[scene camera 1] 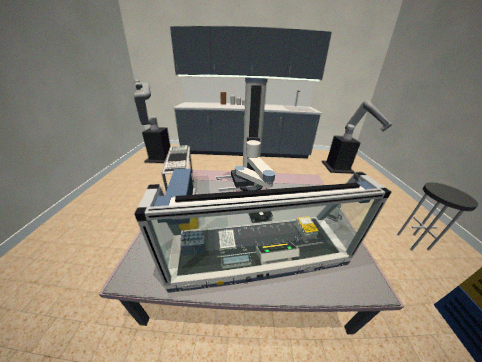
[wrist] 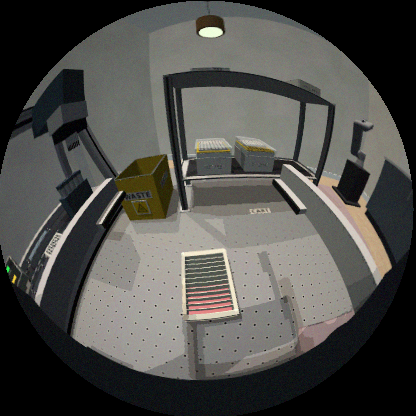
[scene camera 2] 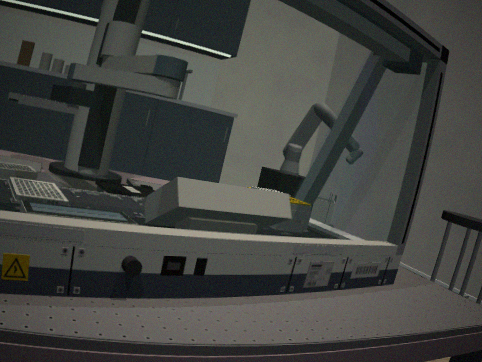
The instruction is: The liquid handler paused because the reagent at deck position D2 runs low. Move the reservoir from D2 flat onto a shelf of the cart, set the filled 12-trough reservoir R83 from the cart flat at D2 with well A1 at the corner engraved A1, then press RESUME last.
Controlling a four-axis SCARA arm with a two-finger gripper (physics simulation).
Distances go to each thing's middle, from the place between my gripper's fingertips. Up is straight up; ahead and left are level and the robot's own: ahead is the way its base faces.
Labels:
My hand is 22 cm short of the yellow waste box (wrist: 146,181), 19 cm to the left of it and 13 cm above it. The rest, counted from my hand: pipetting head (wrist: 67,118) 39 cm ahead, 9 cm to the right, 14 cm above.

